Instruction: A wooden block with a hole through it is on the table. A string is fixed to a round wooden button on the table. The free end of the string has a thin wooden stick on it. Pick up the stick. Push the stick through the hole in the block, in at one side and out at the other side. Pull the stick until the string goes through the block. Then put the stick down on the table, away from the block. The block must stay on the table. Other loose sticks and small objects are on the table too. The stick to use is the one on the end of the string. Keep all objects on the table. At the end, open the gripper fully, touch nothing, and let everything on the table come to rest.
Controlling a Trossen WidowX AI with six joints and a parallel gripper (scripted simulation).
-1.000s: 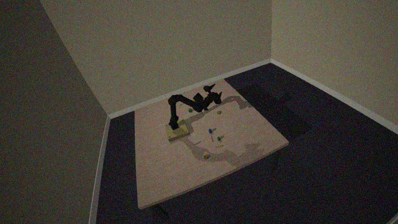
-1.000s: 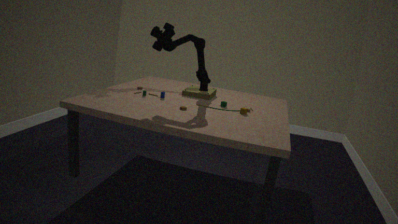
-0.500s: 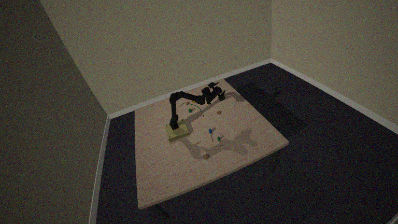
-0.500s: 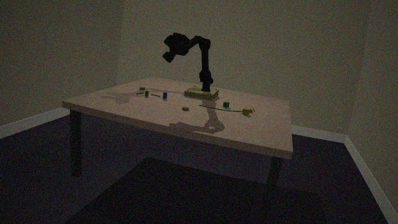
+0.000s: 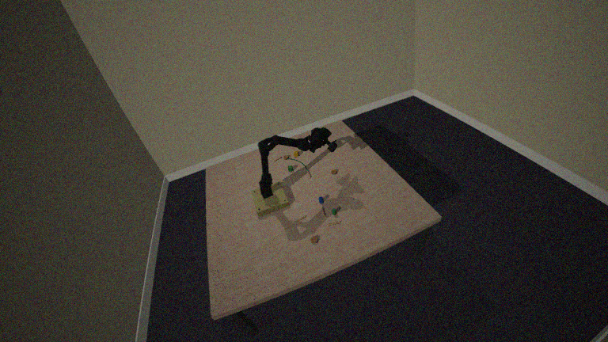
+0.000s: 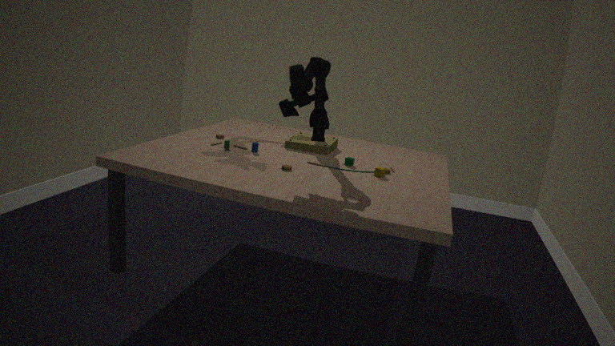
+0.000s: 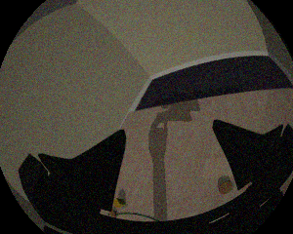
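Right now the green block is 290 mm behind my gripper tip, 180 mm to the left of it and 230 mm below it. Also, from my gripper tip: yellow block 170 mm behind, 310 mm to the left, 230 mm below; then blue cylinder 280 mm behind, 240 mm to the right, 230 mm below; then green cylinder 270 mm behind, 370 mm to the right, 230 mm below.
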